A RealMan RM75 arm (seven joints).
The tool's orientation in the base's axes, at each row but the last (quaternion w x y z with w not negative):
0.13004, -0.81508, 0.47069, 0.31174
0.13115, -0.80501, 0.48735, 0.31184
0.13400, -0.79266, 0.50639, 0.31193
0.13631, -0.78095, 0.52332, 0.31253
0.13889, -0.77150, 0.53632, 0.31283
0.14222, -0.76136, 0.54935, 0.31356
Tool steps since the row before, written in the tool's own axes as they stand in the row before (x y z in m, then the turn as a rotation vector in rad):
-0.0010, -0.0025, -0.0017, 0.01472, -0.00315, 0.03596
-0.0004, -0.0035, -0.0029, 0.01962, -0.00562, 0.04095
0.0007, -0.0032, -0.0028, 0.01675, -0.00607, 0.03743
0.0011, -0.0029, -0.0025, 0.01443, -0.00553, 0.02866
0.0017, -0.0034, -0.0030, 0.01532, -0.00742, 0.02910
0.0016, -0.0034, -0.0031, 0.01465, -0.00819, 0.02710
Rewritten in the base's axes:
0.0024, 0.0011, 0.0017, -0.00586, 0.00972, -0.03729
0.0040, 0.0005, 0.0022, -0.00397, 0.01006, -0.04446
0.0040, -0.0005, 0.0014, -0.00315, 0.01047, -0.03999
0.0038, -0.0010, 0.0009, -0.00120, 0.00721, -0.03173
0.0045, -0.0016, 0.0008, 0.00058, 0.00752, -0.03286
0.0045, -0.0017, 0.0009, 0.00180, 0.00717, -0.03101

